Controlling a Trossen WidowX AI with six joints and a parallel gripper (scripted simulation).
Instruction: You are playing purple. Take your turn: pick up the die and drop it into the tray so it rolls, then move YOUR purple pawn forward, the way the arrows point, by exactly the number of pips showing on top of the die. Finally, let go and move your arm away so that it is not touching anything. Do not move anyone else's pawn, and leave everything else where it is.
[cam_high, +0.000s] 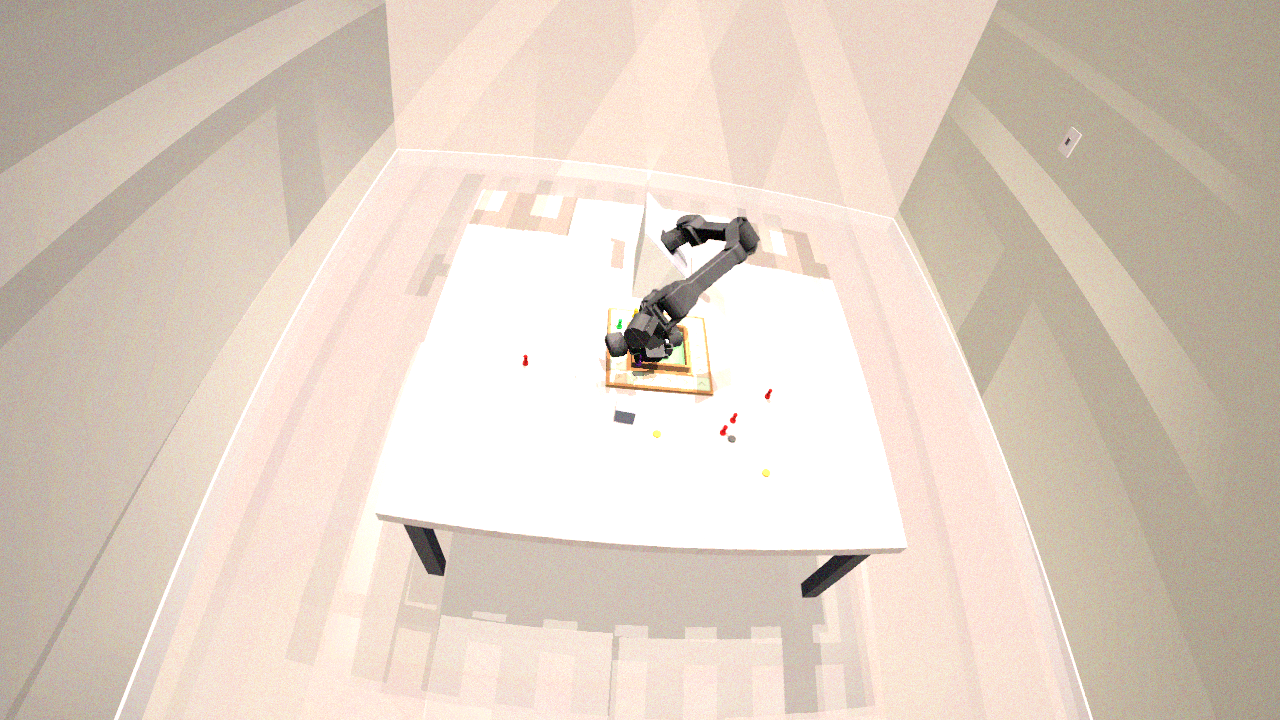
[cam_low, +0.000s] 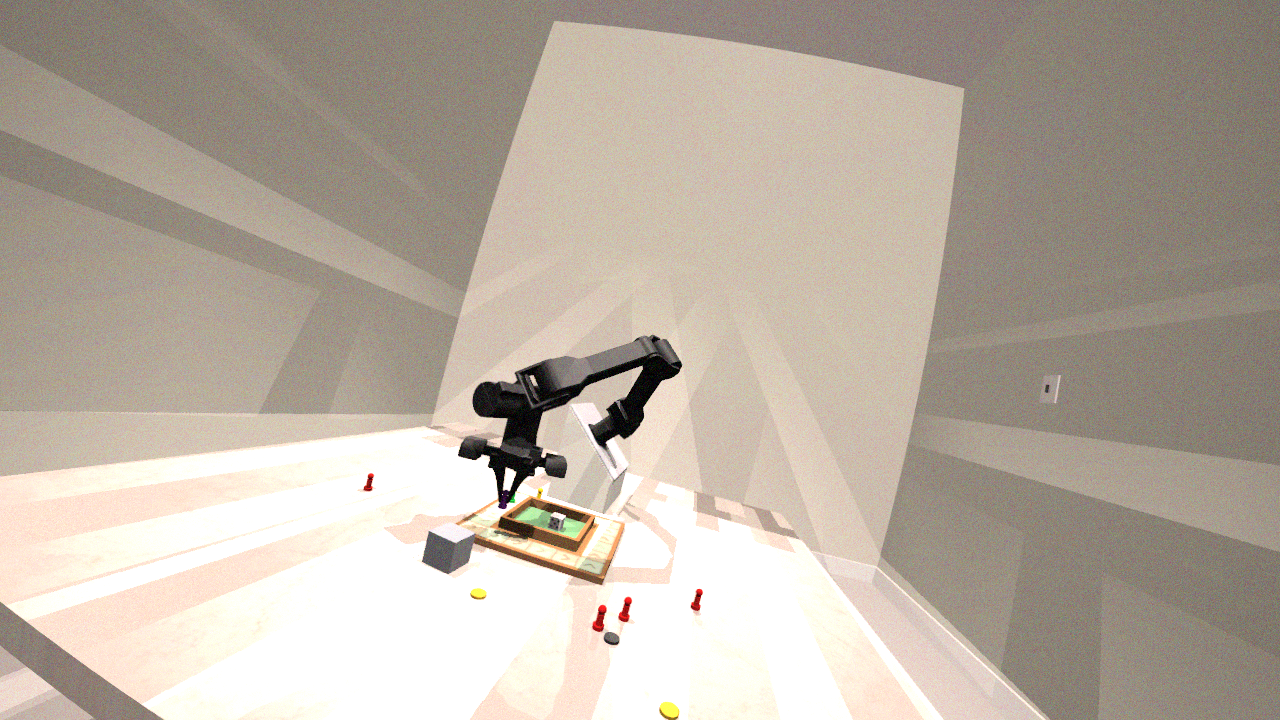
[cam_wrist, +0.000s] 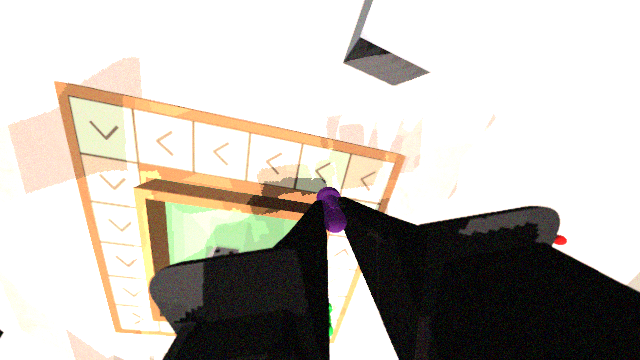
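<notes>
My gripper tip is 120 mm short of the grey cube, 10 mm to the left of it and 50 mm above it. From my gripper tip the other things lie so: purple pawn: 10 mm above; then die: 120 mm behind, 60 mm to the left, 50 mm below; then green tray: 120 mm behind, 50 mm to the left, 70 mm below.
</notes>
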